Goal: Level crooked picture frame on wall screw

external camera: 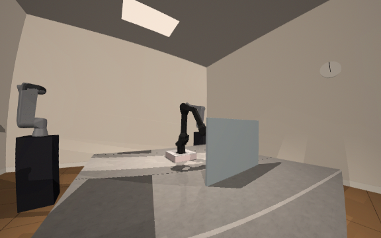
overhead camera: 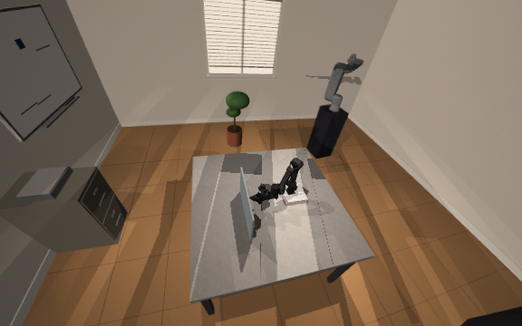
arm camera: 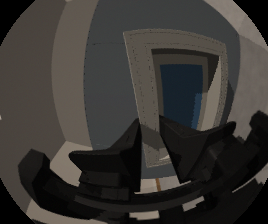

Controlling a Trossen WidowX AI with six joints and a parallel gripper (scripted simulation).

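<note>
Right now the picture frame is 20 mm to the right of my gripper tip and 50 mm below it. Round my gripper tip: grey wall panel: 20 mm ahead, 10 mm to the right, 70 mm below.
</note>
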